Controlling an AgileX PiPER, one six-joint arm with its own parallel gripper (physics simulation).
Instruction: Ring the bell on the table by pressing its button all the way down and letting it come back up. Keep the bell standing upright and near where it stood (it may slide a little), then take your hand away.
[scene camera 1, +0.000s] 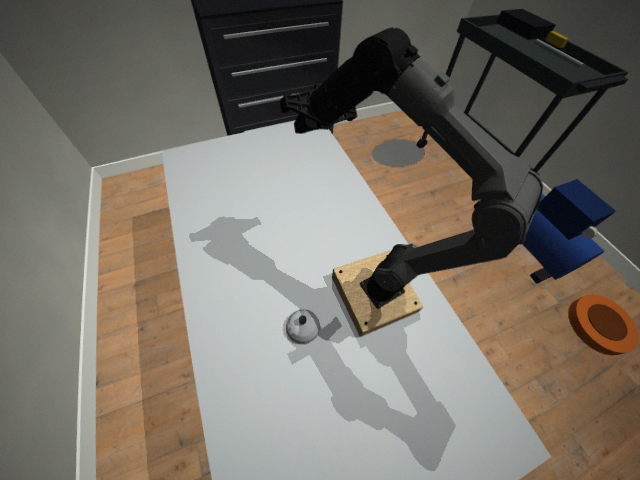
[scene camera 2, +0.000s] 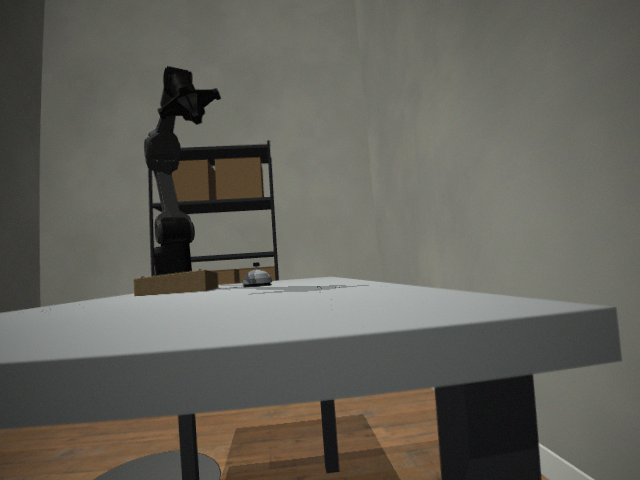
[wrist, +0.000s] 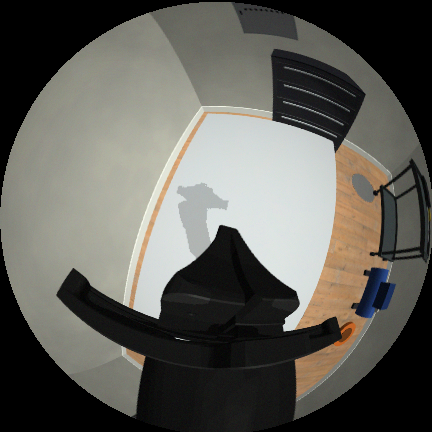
gripper: scene camera 1 297, 128; scene camera 2; wrist
same spot on gripper: (wrist: 225, 289) = (scene camera 2: 190, 94)
